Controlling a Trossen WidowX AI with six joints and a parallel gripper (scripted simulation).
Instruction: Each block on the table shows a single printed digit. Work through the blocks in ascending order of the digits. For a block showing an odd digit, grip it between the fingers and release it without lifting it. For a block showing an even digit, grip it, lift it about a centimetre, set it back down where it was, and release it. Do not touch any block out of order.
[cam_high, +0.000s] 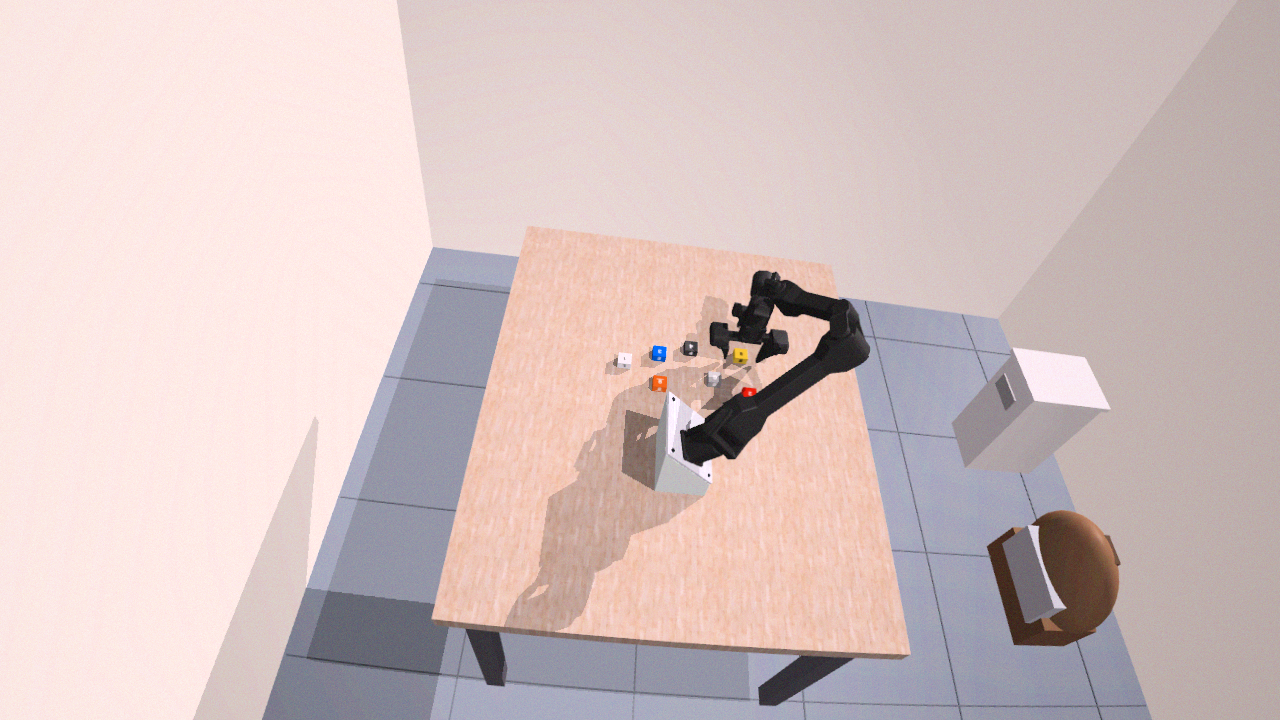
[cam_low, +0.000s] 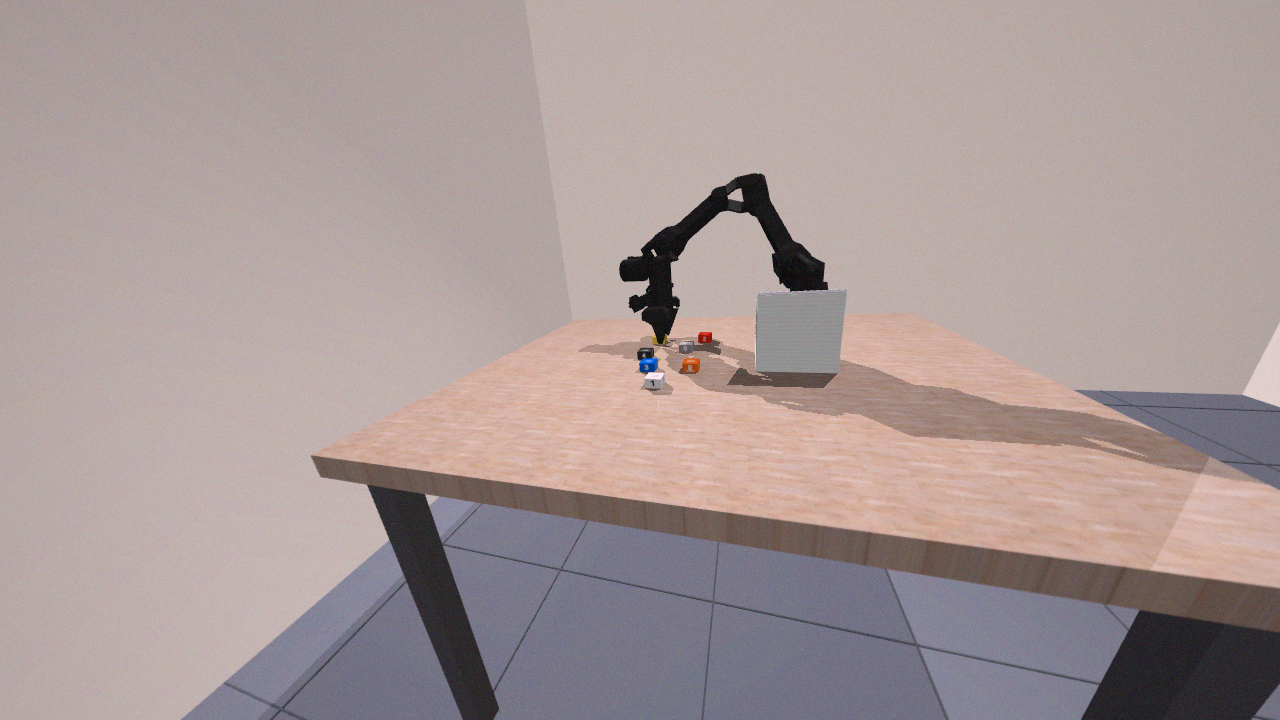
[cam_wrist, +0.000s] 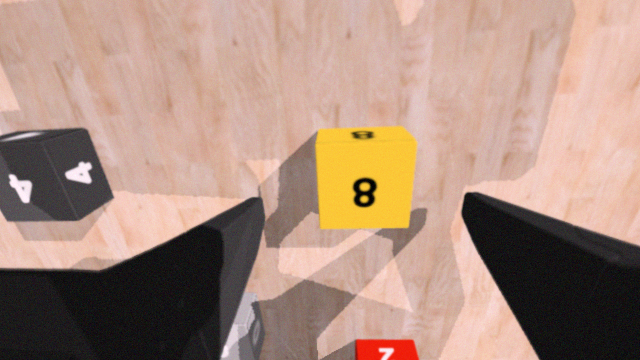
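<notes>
Now: gripper tip 1 cm short of the yellow block. The rest, counted from my gripper tip: black block 4: 3 cm ahead, 12 cm to the left; then grey block 0: 6 cm behind, 8 cm to the left; then red block marked 2: 11 cm behind.
</notes>
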